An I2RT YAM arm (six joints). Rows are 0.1 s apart.
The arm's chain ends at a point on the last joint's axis. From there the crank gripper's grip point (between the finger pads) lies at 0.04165 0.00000 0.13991 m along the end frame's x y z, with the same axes.
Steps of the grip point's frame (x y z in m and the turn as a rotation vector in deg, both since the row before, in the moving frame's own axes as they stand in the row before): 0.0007, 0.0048, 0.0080, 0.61, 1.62, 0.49; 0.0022, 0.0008, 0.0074, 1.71, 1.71, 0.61; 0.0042, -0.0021, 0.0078, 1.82, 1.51, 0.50; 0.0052, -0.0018, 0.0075, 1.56, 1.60, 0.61; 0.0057, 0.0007, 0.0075, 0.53, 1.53, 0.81; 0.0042, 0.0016, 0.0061, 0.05, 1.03, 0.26; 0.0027, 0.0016, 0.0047, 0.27, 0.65, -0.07; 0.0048, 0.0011, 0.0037, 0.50, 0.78, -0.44; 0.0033, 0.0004, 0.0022, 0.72, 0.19, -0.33; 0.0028, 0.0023, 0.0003, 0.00, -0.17, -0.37
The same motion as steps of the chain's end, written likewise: -0.0032, 0.0059, 0.0092, 0.61, 1.62, 0.49; -0.0020, 0.0045, 0.0088, 1.71, 1.71, 0.61; 0.0005, 0.0019, 0.0090, 1.82, 1.51, 0.50; 0.0013, 0.0015, 0.0088, 1.56, 1.60, 0.61; 0.0020, 0.0014, 0.0087, 0.53, 1.53, 0.81; 0.0017, 0.0015, 0.0069, 0.05, 1.03, 0.26; 0.0011, 0.0023, 0.0052, 0.27, 0.65, -0.07; 0.0029, 0.0026, 0.0043, 0.50, 0.78, -0.44; 0.0028, 0.0024, 0.0024, 0.72, 0.19, -0.33; 0.0032, 0.0026, 0.0002, 0.00, -0.17, -0.37
